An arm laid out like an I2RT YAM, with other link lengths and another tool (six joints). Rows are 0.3 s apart.
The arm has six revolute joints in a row. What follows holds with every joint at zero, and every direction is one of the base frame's. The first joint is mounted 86.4 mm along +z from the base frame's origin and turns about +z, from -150 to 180 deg. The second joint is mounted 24.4 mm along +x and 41.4 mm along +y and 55.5 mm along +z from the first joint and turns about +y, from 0 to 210 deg. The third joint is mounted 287.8 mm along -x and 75 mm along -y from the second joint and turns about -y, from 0 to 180 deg. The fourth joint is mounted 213.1 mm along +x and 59.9 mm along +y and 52.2 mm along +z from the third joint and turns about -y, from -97 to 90 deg. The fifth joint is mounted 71.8 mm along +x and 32.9 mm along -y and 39.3 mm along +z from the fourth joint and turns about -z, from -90 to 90 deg. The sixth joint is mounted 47.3 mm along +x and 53.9 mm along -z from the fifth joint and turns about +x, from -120 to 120 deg. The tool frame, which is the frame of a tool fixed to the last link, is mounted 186 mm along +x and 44 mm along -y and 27 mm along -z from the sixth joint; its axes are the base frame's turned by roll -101.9, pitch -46.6 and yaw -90 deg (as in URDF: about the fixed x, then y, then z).
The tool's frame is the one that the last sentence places.
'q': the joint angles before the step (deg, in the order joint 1, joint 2, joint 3, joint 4, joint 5, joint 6). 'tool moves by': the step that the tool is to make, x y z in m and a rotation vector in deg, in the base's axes. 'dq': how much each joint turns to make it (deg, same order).
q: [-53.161, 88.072, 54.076, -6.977, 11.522, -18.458]
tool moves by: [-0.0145, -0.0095, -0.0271, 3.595, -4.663, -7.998]
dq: [-2.564, 4.312, 0.001, 2.453, 0.118, 8.175]
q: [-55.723, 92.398, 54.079, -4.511, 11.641, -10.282]
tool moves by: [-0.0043, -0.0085, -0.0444, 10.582, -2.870, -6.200]
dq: [-3.608, 9.699, 8.797, -7.745, -4.171, 7.514]
